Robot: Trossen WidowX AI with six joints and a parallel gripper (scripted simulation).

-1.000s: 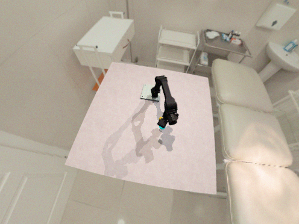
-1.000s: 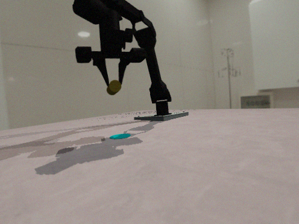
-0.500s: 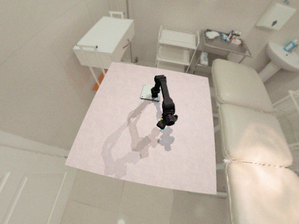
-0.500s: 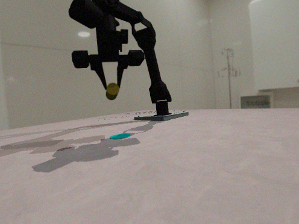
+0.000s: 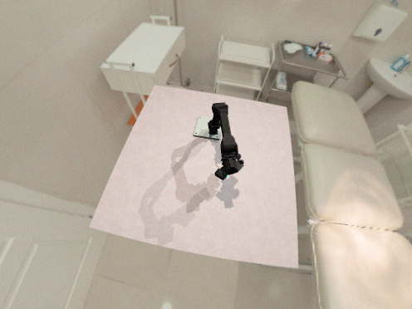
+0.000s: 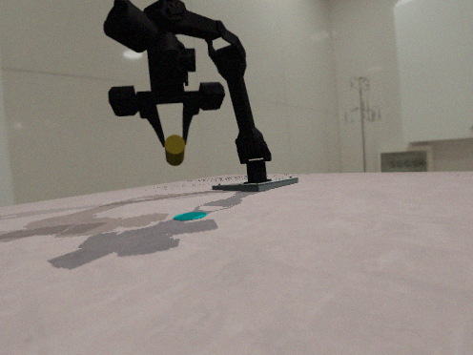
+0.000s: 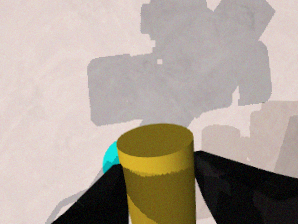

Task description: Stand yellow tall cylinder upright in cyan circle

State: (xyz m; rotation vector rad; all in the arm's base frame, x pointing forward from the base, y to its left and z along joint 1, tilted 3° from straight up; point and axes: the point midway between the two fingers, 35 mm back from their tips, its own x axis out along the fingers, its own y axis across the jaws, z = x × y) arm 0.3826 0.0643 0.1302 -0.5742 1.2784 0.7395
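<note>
Right now my gripper tip is 3 cm past the cyan circle, 1 cm to the left of it and 13 cm above it. Round my gripper tip: yellow tall cylinder 1 cm behind, 1 cm to the right, 1 cm below.
</note>
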